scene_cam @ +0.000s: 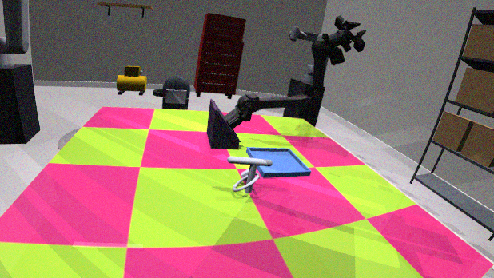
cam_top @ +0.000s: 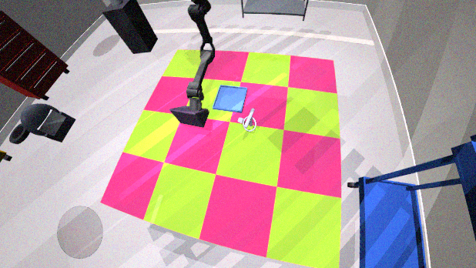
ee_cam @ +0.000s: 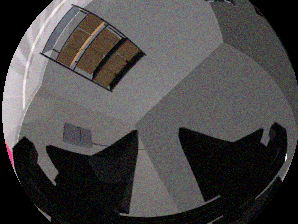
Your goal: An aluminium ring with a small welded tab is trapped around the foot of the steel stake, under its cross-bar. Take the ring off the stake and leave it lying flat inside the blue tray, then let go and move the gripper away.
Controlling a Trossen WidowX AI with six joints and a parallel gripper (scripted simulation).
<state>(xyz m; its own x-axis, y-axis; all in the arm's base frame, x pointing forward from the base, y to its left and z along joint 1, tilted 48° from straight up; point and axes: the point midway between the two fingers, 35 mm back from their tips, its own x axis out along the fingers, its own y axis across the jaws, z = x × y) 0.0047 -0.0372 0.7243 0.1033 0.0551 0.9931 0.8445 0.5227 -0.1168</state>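
Right now the aluminium ring is 59 cm below my gripper tip, 58 cm to the right of it and 21 cm ahead of it. The rest, counted from my gripper tip: blue tray 61 cm below, 39 cm to the right, 8 cm ahead.
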